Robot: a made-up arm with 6 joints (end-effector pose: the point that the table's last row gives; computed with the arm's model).
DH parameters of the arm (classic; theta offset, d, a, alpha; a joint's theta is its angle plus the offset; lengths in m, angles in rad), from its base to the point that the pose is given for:
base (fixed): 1.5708 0.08 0 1.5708
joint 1: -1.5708 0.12 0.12 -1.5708
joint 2: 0 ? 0.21 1.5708
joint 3: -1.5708 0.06 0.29 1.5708
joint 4: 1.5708 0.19 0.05 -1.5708
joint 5: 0 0.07 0.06 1.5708
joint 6: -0.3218 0 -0.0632 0
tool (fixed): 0.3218 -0.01 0 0
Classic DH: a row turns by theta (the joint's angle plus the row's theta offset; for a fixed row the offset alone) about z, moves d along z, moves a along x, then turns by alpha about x.
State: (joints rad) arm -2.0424 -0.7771 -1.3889 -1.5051 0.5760 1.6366
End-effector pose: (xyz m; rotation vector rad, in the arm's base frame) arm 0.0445 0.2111 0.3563 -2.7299 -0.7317 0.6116
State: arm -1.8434 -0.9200 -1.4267 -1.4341 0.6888 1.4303
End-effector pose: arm 0.0385 0.1305 0.3765 -2.3352 -1.0331 0.5135
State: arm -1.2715 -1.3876 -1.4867 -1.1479 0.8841 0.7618
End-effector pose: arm 0.0267 -0.0653 0.3481 -1.1682 -1.6236 -0.1210
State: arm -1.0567 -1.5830 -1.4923 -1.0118 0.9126 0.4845
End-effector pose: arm 0.0220 -0.1221 0.3186 -0.7257 -1.7364 -0.4466
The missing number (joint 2, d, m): -0.43
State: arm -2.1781 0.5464 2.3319 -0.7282 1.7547 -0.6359
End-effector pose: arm 0.0099 -0.2851 0.7631 0.7193 1.6187 -1.0252
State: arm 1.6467 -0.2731 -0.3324 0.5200 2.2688 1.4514
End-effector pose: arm 0.1787 0.1101 -0.5413 1.6151 1.0992 2.3639
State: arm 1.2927 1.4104 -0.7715 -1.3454 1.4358 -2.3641
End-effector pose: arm 0.2131 0.0968 -0.5824 -2.4483 0.9233 -1.2574
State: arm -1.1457 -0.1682 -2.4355 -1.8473 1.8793 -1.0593
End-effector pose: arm 0.3132 -0.1944 0.0660 -0.1524 -1.9898 -1.5353
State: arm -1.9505 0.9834 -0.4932 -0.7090 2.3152 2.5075
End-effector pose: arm 0.1708 0.0815 0.6941 0.3440 0.1026 -0.5661
